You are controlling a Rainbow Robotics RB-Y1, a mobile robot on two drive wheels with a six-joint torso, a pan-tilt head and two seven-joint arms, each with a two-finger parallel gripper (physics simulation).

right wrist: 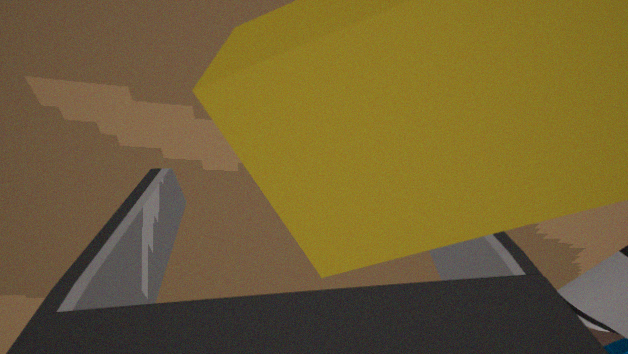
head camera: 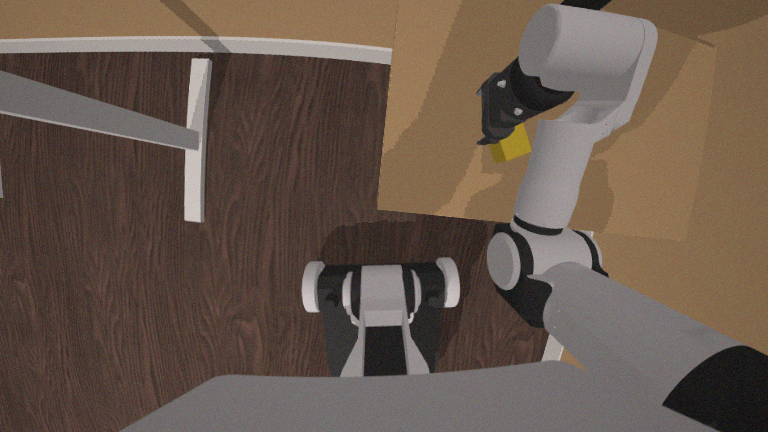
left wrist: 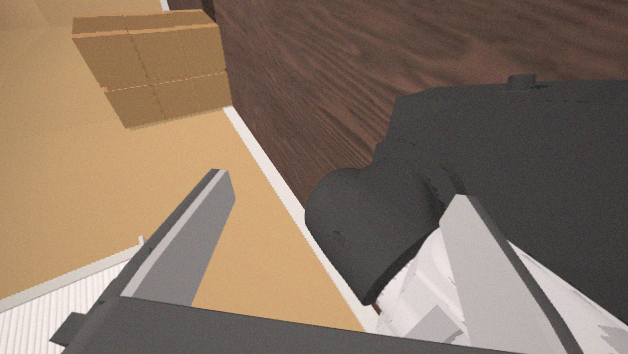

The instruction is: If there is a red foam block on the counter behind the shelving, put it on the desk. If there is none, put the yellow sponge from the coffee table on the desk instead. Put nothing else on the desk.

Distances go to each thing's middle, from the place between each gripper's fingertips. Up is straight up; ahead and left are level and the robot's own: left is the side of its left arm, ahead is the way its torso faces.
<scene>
The yellow sponge (head camera: 517, 144) lies 50 mm to the right of my right hand, 40 mm behind it and 20 mm above it.
My left hand is 88 cm short of the yellow sponge, 49 cm to the left of it and 5 cm below it.
</scene>
